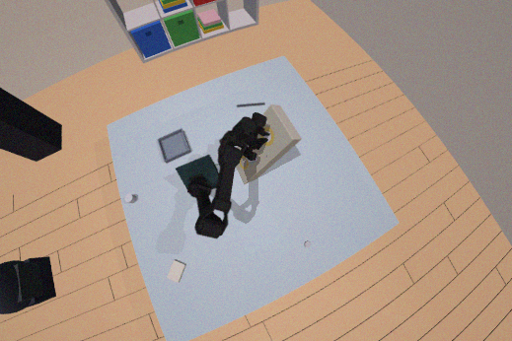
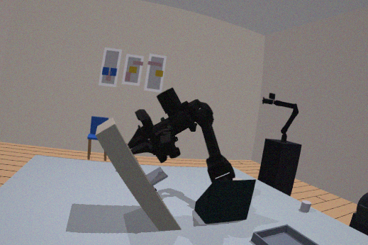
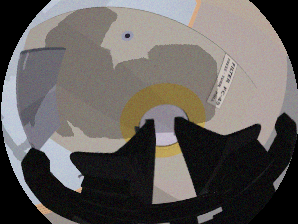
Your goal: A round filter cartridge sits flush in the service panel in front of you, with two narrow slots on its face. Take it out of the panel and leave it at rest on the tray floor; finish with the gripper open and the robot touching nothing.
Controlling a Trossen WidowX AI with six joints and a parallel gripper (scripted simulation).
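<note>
Right now the tan service panel is 80 mm below my gripper tip and 40 mm behind it. Round my gripper tip: grey tray: 440 mm behind, 260 mm to the left, 210 mm below; then pale card: 630 mm behind, 370 mm to the right, 220 mm below; then round filter cartridge: 10 mm below, 10 mm ahead.
</note>
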